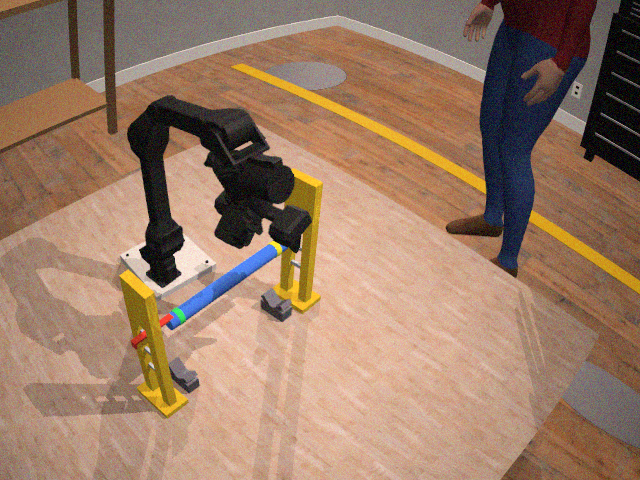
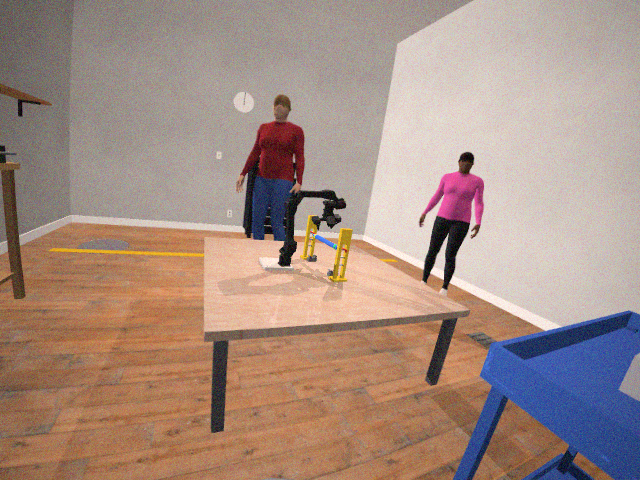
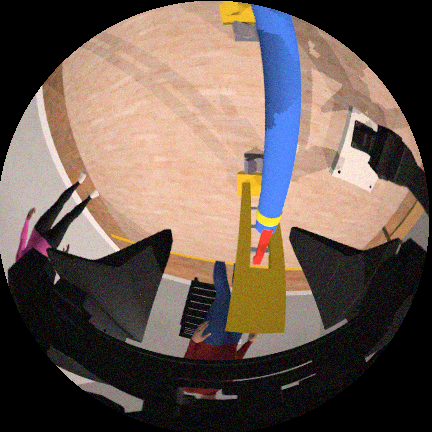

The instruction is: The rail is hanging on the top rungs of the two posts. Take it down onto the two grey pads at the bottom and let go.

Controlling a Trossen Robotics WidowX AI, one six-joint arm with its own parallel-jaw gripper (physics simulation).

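Frame: origin at the arm's base, x ahead, y left, z up, level; millimetres.
Seen in the pictures: gripper, fingertip midpoint: (image 1: 278,242) (image 2: 324,229) (image 3: 233,234); arm's base, link origin: (image 1: 163,274) (image 2: 283,264) (image 3: 361,136).
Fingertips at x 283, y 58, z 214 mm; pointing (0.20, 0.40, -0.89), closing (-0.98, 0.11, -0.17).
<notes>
Offsets run from my fingertips to a thing's top centre. Level surfaces: height alone.
The blue rail {dz -41, dx -38, dy -93 mm} (image 1: 227,281) (image 2: 325,241) (image 3: 282,100) hangs level on the top rungs of the two yellow posts, its red ends through them. It has a green band at the near end and a yellow band at the far end. The near post {dz +69, dx -44, dy -293 mm} (image 1: 159,341) (image 2: 341,255) and far post {dz +69, dx -33, dy +107 mm} (image 1: 311,242) (image 2: 308,237) (image 3: 257,305) stand upright. Two grey pads, the near pad {dz -188, dx -42, dy -231 mm} (image 1: 184,375) (image 3: 245,31) and the far pad {dz -188, dx -34, dy +45 mm} (image 1: 276,305) (image 3: 253,163), sit by the post feet. My gripper (image 1: 266,240) (image 3: 233,234) is wide open and empty, above the rail near its yellow-banded end.
The arm's white base plate (image 1: 193,260) (image 2: 268,263) (image 3: 355,175) lies behind the rail on the wooden table {dz -231 mm} (image 1: 413,361) (image 2: 258,315). A person in red (image 2: 280,149) stands beyond the table and one in pink (image 2: 459,198) to the right. A blue cart (image 2: 568,372) stands at the front right.
</notes>
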